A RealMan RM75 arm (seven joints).
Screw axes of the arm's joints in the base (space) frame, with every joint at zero. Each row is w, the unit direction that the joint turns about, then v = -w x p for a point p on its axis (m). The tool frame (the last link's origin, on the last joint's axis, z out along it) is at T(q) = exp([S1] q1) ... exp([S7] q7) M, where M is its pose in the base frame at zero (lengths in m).
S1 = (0, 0, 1, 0.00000, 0.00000, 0.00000)
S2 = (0, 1, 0, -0.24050, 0.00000, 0.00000)
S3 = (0, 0, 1, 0.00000, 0.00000, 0.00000)
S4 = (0, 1, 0, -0.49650, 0.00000, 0.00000)
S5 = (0, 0, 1, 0.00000, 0.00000, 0.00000)
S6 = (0, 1, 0, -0.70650, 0.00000, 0.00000)
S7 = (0, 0, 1, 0.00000, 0.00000, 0.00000)
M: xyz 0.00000 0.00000 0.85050 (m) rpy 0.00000 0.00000 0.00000 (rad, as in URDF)
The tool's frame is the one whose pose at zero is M.
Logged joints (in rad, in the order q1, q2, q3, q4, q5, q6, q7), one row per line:
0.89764, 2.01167, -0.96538, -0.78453, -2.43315, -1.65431, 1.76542
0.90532, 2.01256, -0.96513, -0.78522, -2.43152, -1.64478, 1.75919
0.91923, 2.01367, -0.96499, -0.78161, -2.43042, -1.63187, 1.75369
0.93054, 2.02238, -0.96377, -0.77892, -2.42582, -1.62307, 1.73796
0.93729, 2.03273, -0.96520, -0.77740, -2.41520, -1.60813, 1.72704
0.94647, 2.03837, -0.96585, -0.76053, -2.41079, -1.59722, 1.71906
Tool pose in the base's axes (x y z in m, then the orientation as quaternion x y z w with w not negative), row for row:
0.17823, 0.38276, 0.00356, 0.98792, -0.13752, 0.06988, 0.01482
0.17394, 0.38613, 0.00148, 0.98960, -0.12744, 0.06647, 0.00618
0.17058, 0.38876, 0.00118, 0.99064, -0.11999, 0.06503, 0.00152
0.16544, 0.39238, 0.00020, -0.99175, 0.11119, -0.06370, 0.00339
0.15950, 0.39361, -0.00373, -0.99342, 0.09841, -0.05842, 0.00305
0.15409, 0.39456, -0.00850, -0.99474, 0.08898, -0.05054, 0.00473
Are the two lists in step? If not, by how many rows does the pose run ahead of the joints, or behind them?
The pose runs 1 row behind the joints: the pose in row i belongs to the joints in row i - 1.
